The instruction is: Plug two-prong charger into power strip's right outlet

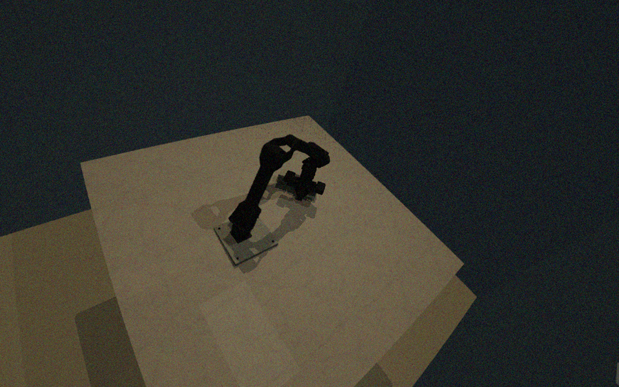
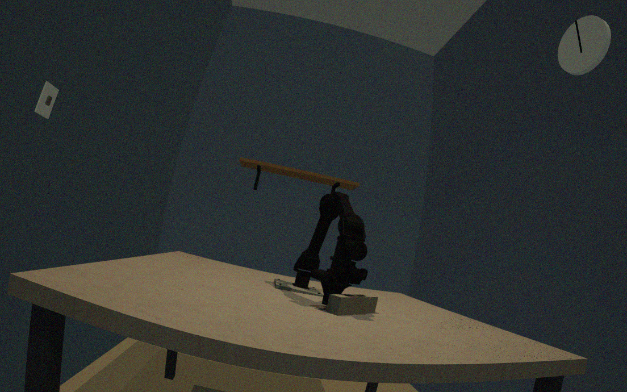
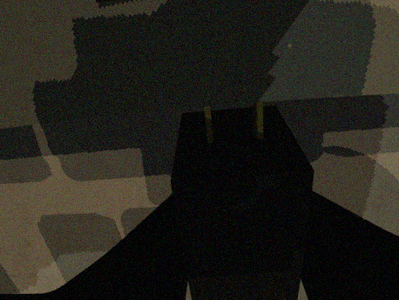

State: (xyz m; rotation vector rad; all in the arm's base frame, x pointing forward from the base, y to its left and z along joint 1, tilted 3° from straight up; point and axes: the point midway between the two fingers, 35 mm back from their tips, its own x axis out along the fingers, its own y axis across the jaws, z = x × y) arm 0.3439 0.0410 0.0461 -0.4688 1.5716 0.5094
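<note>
My gripper tip is now 20 mm short of the black two-prong charger, 10 mm to the right of it and 10 mm below it.
</note>
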